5 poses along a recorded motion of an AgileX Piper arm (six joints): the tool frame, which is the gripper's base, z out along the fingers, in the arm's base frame.
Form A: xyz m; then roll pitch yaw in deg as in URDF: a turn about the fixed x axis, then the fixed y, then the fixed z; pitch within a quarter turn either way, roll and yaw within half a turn.
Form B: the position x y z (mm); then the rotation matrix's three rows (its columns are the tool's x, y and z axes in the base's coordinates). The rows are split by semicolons. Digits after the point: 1 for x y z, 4 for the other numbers.
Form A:
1: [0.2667 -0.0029 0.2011 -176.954 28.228 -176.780]
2: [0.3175 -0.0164 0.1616 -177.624 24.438 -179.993]
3: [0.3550 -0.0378 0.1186 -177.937 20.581 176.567]
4: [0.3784 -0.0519 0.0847 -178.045 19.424 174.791]
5: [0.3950 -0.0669 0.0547 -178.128 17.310 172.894]
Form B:
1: 266.7 -2.9 201.1; -0.8797 -0.0310 0.4746; -0.0495 0.9984 -0.0265; -0.4730 -0.0468 -0.8798
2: 317.5 -16.4 161.6; -0.9104 0.0170 0.4134; -0.0001 0.9991 -0.0414; -0.4137 -0.0377 -0.9096
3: 355.0 -37.8 118.6; -0.9345 0.0725 0.3485; 0.0561 0.9968 -0.0570; -0.3515 -0.0337 -0.9356
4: 378.4 -51.9 84.7; -0.9392 0.1020 0.3279; 0.0856 0.9943 -0.0641; -0.3326 -0.0322 -0.9425
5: 395.0 -66.9 54.7; -0.9474 0.1333 0.2911; 0.1181 0.9906 -0.0692; -0.2975 -0.0312 -0.9542
